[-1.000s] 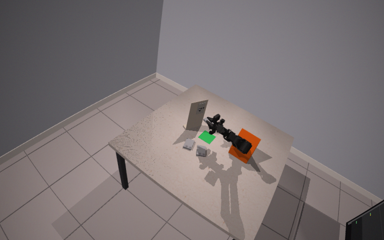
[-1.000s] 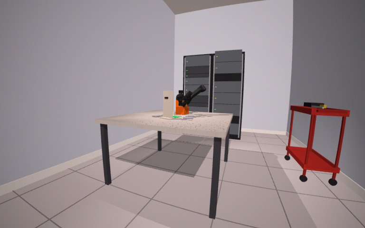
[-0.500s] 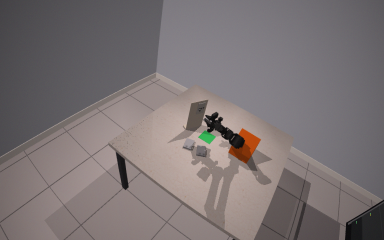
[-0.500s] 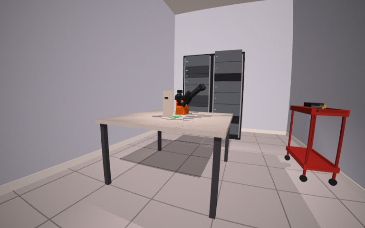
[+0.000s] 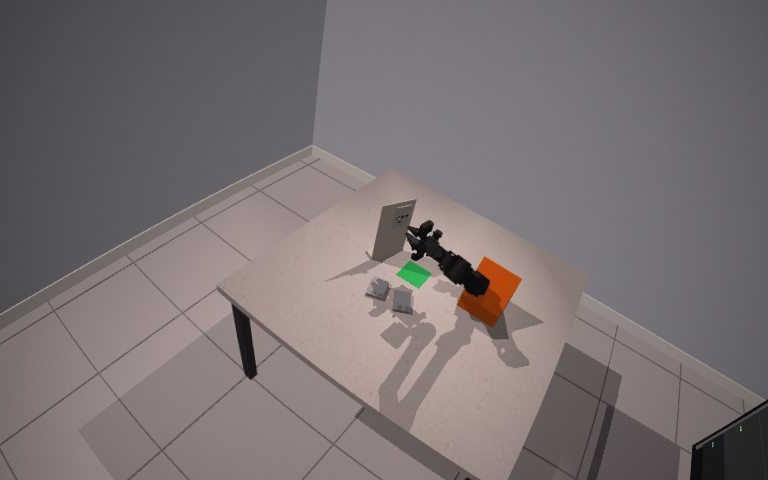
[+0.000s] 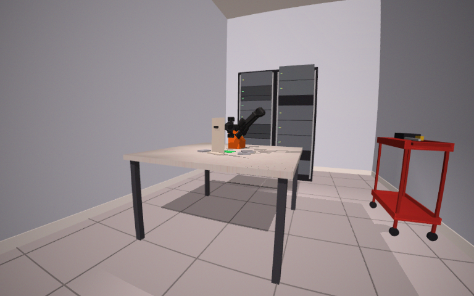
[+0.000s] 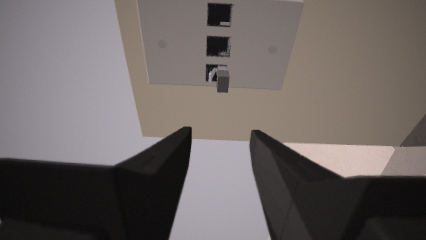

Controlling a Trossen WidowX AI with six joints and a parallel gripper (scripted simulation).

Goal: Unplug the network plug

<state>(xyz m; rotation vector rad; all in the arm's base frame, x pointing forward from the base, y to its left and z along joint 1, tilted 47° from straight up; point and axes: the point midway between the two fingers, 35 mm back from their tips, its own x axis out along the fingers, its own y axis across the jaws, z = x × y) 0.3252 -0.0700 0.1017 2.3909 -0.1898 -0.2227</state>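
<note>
The pale grey network plug lies 60 mm ahead of my gripper tip and 30 mm to the right of it. From my gripper tip the other things lie so: cream upright panel (80 mm ahead, 50 mm to the right, 80 mm below); then green marked square (80 mm behind, 20 mm to the right, 220 mm below).
</note>
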